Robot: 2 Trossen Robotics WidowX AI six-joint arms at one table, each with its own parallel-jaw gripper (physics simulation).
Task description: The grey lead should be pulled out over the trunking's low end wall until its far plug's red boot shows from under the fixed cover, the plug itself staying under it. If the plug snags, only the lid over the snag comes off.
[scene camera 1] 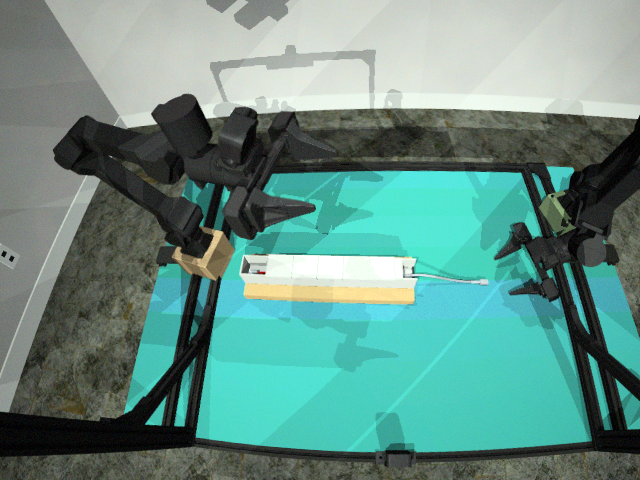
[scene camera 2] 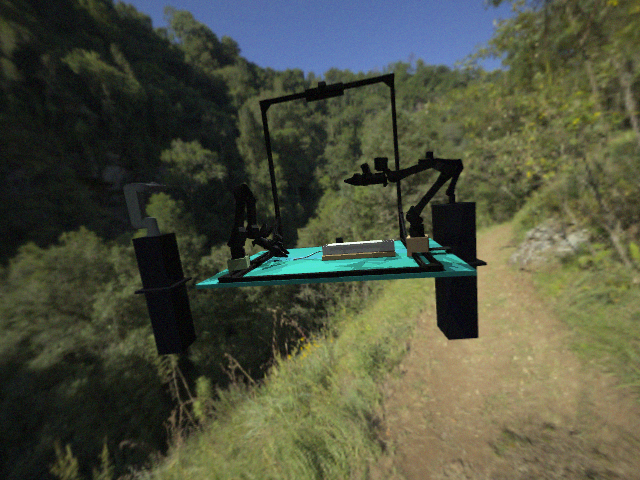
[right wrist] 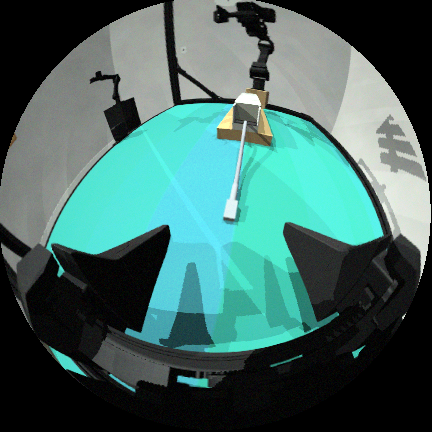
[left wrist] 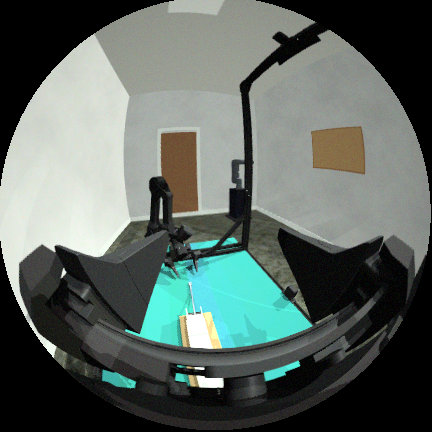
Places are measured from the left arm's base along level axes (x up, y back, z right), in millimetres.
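Pixels of known places: left gripper, fingertip midpoint: [scene camera 1: 326, 179] [scene camera 2: 346, 181] [left wrist: 224, 235]; right gripper, fingertip midpoint: [scene camera 1: 501, 276] [scene camera 2: 288, 255] [right wrist: 228, 229] [left wrist: 187, 274]; left arm's base at its link origin: [scene camera 1: 196, 244] [scene camera 2: 417, 236] [right wrist: 257, 89]; right arm's base at its link origin: [scene camera 1: 572, 205] [scene camera 2: 238, 257].
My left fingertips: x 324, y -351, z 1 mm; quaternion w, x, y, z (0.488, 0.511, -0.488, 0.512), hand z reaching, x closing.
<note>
Ahead of a thing's pixels: the offset from my left fingertips to its top centre. "spot": to the spot under its first point.
The white trunking {dx -341, dy +38, dz -35 mm} [scene camera 1: 330, 283] [scene camera 2: 358, 250] lies on a tan wooden base [scene camera 1: 330, 293] [right wrist: 229, 133], its top covered by a row of white lids {dx -341, dy +30, dz -37 mm} [scene camera 1: 330, 266]. The grey lead {spot: dx -396, dy -237, dz -101 mm} [scene camera 1: 449, 279] [left wrist: 191, 295] [right wrist: 239, 162] leaves its right end in scene camera 1 and ends in a pale plug {dx -408, dy -323, dz -123 mm} [scene camera 1: 483, 282] [right wrist: 230, 209] beyond the trunking. A small red part {spot: dx -383, dy +189, dz +1 mm} [scene camera 1: 262, 272] shows in the open left end. My left gripper [scene camera 1: 325, 180] [left wrist: 224, 235] is open, empty, high above the table. My right gripper [scene camera 1: 502, 275] [right wrist: 228, 229] is open and empty, near the pale plug but apart from it.
A tan block [scene camera 1: 221, 254] at the left arm's base stands close to the trunking's left end in scene camera 1. A green block [scene camera 1: 554, 212] is at the right arm's base. Black rails [scene camera 1: 403, 166] border the table, and a black overhead frame [scene camera 2: 397, 129] rises from it.
</note>
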